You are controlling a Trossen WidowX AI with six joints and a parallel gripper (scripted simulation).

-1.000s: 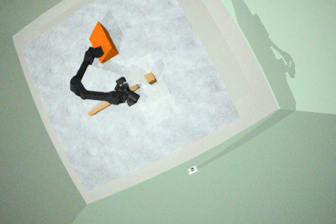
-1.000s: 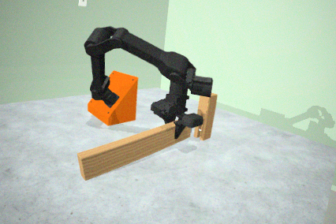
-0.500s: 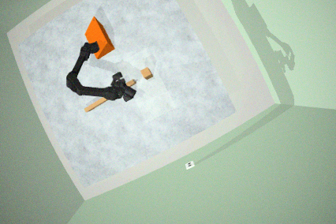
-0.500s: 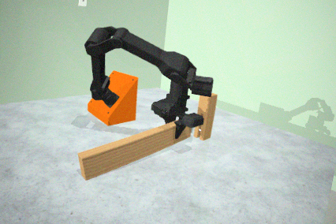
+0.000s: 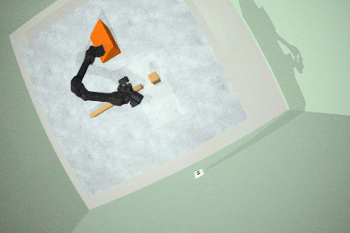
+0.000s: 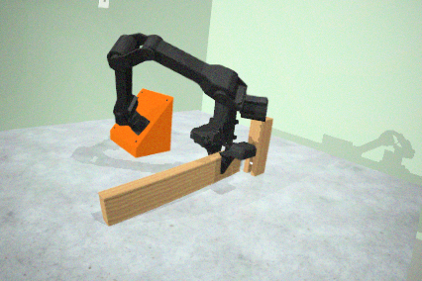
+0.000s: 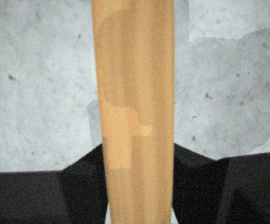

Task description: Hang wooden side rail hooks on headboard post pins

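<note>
My gripper tip is now 1 cm past the headboard post, 17 cm to the right of it and 4 cm below it.
</note>
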